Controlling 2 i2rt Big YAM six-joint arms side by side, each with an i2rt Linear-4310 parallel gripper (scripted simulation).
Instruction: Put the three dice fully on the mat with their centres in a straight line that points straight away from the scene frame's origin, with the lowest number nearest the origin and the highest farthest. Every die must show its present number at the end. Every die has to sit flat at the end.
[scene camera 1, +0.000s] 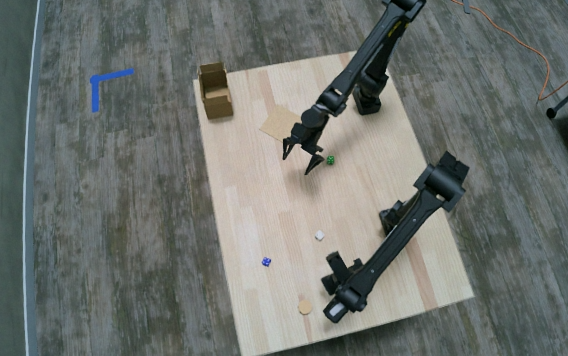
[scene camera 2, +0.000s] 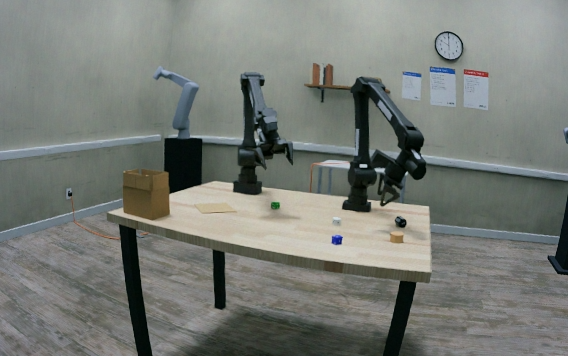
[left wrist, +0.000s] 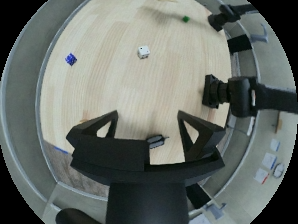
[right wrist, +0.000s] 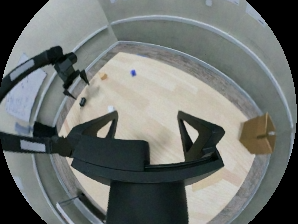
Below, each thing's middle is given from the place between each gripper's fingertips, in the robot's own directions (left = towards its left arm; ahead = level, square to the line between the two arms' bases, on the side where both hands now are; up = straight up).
Labels:
Right now my left hand is 62 cm to the left of the tan mat (scene camera 1: 280, 122), 12 cm short of it and 11 cm above it.
Now: right hand (scene camera 2: 279, 166) 27 cm to the left of the tan mat, 19 cm above it and 1 cm short of it.

